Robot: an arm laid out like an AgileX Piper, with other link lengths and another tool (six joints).
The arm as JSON. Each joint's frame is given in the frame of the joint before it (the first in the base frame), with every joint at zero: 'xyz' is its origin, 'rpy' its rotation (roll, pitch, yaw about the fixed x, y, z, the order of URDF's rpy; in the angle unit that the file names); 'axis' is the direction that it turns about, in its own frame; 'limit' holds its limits. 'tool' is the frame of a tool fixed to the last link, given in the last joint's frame.
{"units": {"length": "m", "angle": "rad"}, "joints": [
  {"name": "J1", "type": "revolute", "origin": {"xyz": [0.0, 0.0, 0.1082], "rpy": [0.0, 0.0, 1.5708]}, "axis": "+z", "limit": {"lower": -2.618, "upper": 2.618}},
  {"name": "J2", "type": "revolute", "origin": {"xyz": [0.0, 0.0, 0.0], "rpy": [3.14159, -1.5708, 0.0]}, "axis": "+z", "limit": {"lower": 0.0, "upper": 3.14}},
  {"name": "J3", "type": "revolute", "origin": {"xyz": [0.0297, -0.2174, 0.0], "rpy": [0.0, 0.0, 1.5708]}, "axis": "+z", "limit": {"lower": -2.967, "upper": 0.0}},
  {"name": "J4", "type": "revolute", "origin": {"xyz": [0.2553, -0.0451, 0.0], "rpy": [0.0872, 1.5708, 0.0]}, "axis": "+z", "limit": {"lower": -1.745, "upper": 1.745}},
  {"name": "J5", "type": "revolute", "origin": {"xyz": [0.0, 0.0, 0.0], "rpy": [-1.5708, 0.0, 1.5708]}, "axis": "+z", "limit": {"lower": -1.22, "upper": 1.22}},
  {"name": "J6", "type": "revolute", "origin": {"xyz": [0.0, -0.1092, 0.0], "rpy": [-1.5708, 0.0, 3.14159]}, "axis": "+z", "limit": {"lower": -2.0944, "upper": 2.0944}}
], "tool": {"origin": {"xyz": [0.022, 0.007, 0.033], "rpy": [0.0, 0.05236, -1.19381]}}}
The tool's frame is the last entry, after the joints.
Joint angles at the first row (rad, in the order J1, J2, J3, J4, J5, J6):
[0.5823, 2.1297, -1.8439, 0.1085, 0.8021, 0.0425]
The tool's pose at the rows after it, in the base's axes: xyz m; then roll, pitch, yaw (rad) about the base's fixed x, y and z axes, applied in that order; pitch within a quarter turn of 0, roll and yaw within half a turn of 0:
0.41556 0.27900 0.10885 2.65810 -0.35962 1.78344
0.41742 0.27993 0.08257 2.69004 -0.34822 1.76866
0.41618 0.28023 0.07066 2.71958 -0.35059 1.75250
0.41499 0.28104 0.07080 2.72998 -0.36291 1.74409
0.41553 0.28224 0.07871 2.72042 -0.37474 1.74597
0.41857 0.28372 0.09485 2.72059 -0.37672 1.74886
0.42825 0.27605 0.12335 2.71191 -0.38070 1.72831
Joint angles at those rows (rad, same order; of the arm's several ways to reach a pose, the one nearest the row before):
[0.5898, 2.2027, -1.8439, 0.1077, 0.7440, 0.0437]
[0.5898, 2.2597, -1.8439, 0.1087, 0.7189, 0.0446]
[0.5898, 2.2832, -1.8439, 0.1213, 0.7198, 0.0469]
[0.5898, 2.2821, -1.8439, 0.1373, 0.7249, 0.0467]
[0.5898, 2.2708, -1.8522, 0.1446, 0.7317, 0.0468]
[0.5876, 2.2699, -1.9141, 0.1413, 0.7940, 0.0517]
[0.5645, 2.2654, -2.0145, 0.1297, 0.8890, 0.0699]

